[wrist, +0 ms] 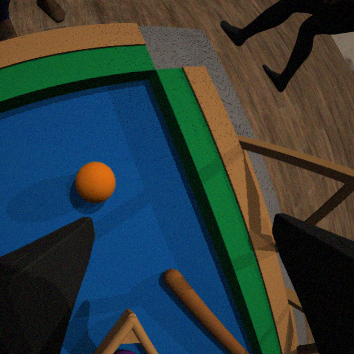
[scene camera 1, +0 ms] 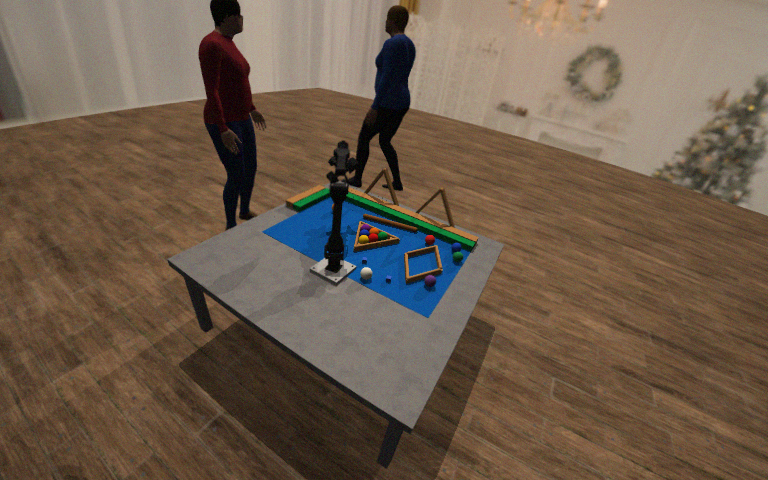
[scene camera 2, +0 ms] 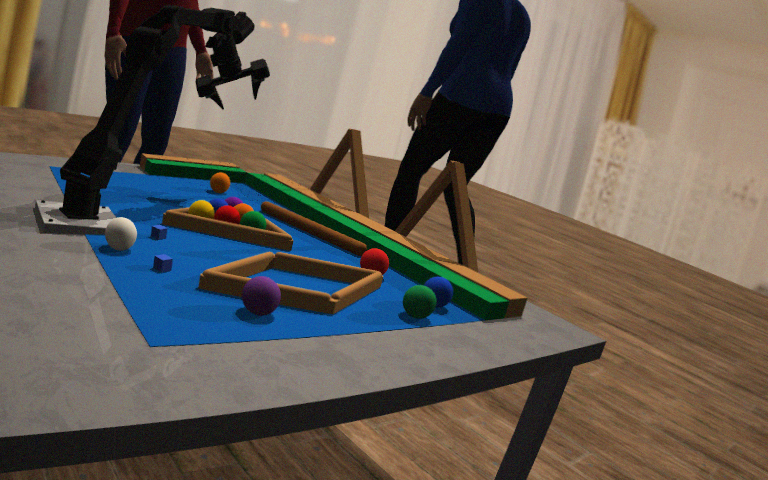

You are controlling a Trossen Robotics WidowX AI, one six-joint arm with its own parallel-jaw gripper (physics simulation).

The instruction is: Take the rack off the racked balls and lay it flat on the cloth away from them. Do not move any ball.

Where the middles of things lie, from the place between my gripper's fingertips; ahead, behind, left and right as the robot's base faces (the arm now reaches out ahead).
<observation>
Right now my hand is 30 cm to the left of the wooden cue stick (scene camera 2: 354,246), 24 cm above it and 6 cm short of it. Also, from my hand: green ball (scene camera 2: 419,301): 74 cm to the right, 23 cm below, 10 cm behind; wooden rack (scene camera 2: 272,236): 26 cm to the right, 24 cm below, 18 cm behind.
</observation>
